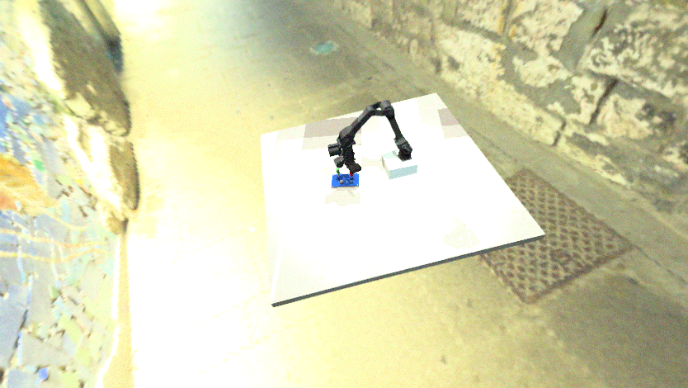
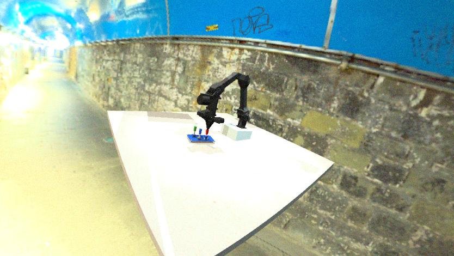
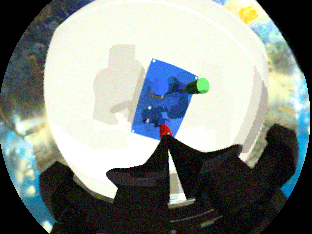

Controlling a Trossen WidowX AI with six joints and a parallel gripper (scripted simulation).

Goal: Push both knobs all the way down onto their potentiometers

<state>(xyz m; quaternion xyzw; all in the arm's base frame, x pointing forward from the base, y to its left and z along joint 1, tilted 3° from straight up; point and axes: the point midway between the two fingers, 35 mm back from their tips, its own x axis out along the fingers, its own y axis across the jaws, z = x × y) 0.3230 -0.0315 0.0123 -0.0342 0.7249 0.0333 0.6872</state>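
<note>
Now: the red knob 1 cm below my gripper tip. Also, from my gripper tip: blue knob 7 cm ahead, 1 cm to the left, 1 cm below.
</note>
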